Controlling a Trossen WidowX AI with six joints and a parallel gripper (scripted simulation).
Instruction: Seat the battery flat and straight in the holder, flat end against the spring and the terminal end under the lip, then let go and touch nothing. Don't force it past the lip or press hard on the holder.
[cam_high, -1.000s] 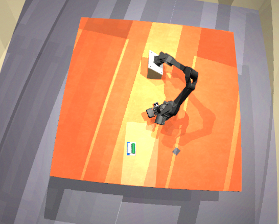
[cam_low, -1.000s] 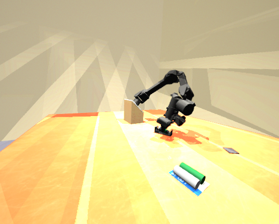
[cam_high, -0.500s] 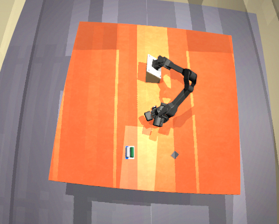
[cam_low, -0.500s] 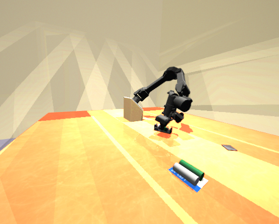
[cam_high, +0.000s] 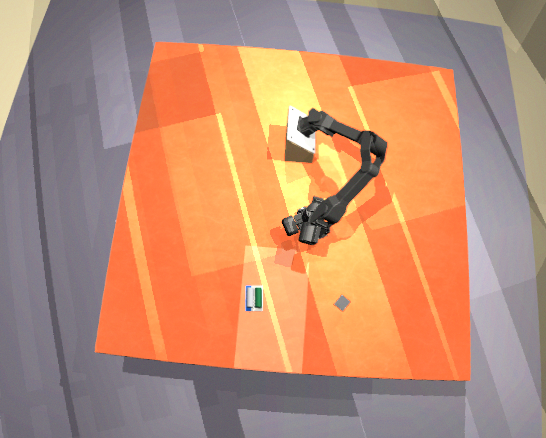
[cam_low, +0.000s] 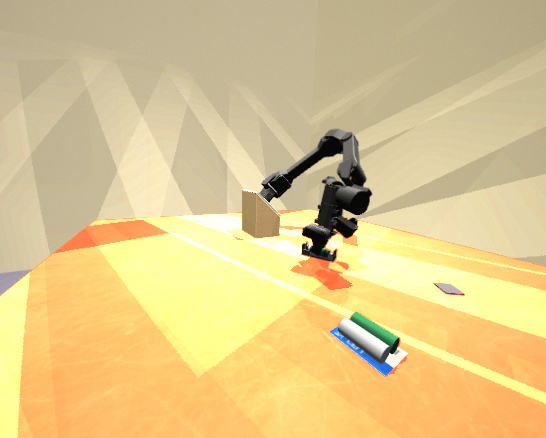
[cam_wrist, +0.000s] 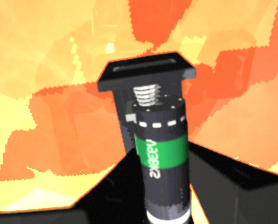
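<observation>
My gripper tip is now 1 cm below the battery. The rest, counted from my gripper tip: dark grey square: 27 cm ahead, 17 cm to the left, 1 cm below; blue-and-white card: 30 cm ahead, 14 cm to the right.
</observation>
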